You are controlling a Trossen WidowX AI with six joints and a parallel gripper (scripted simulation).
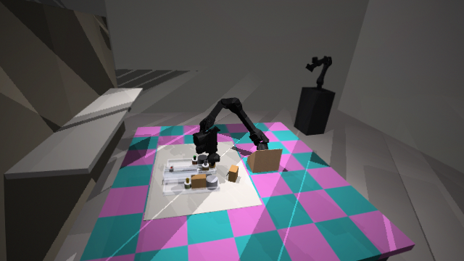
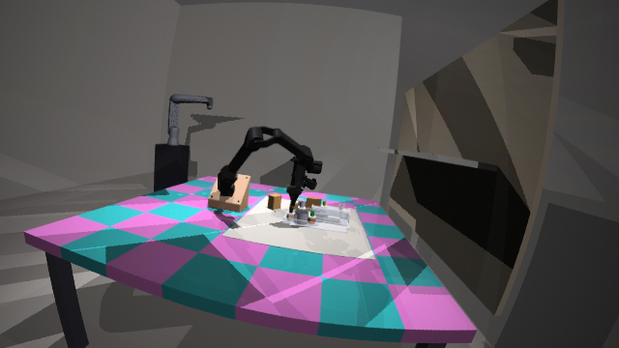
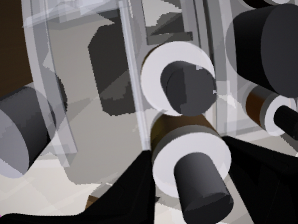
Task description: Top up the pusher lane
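My gripper tip is 100 mm past the tan box, 90 mm to the right of it and 20 mm above it. The rest, counted from my gripper tip: clear lane rack: 150 mm ahead, 10 mm to the left, 40 mm below.
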